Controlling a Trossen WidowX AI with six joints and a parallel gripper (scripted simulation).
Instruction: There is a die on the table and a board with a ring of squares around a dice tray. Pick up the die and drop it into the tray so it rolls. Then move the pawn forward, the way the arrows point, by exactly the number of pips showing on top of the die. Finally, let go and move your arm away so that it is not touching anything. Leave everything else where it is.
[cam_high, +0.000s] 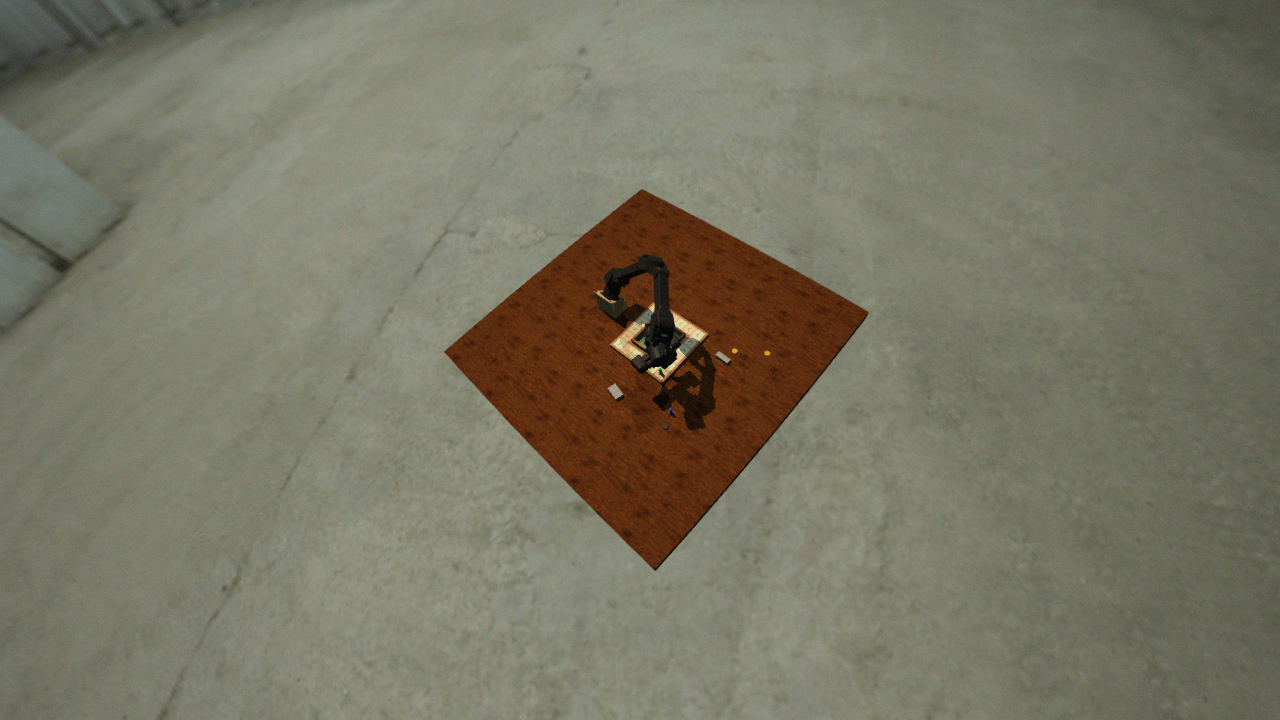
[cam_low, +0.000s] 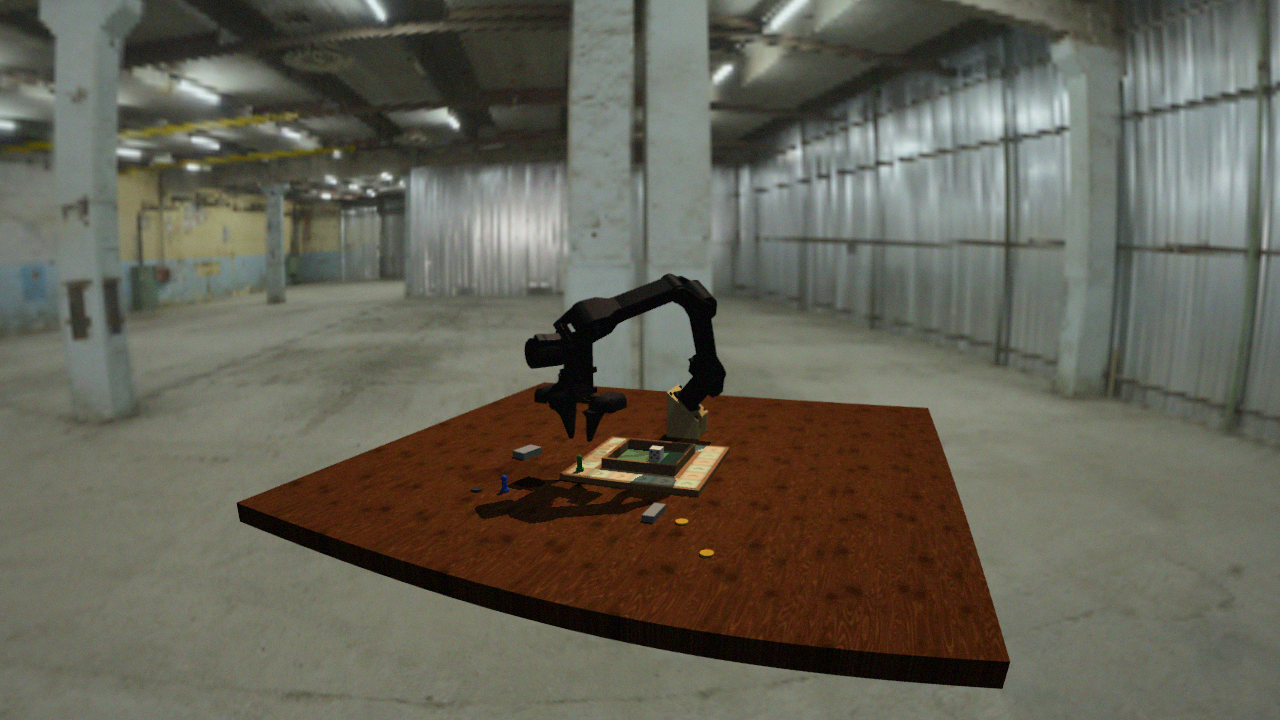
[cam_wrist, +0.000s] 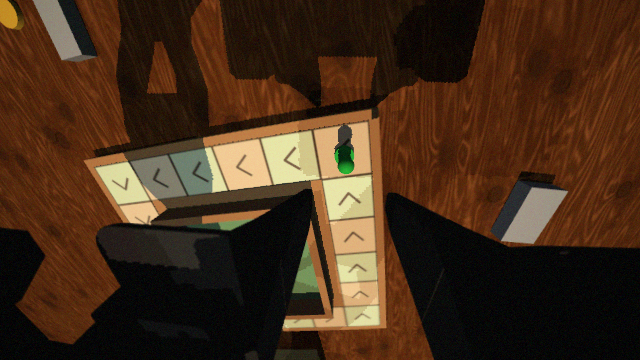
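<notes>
My gripper tip is 50 mm above the green pawn and 10 mm short of it. From my gripper tip the other things lie so: die: 130 mm behind, 100 mm to the left, 50 mm below; green dice tray: 120 mm behind, 100 mm to the left, 70 mm below; blue pawn: 150 mm ahead, 80 mm to the right, 60 mm below.
</notes>
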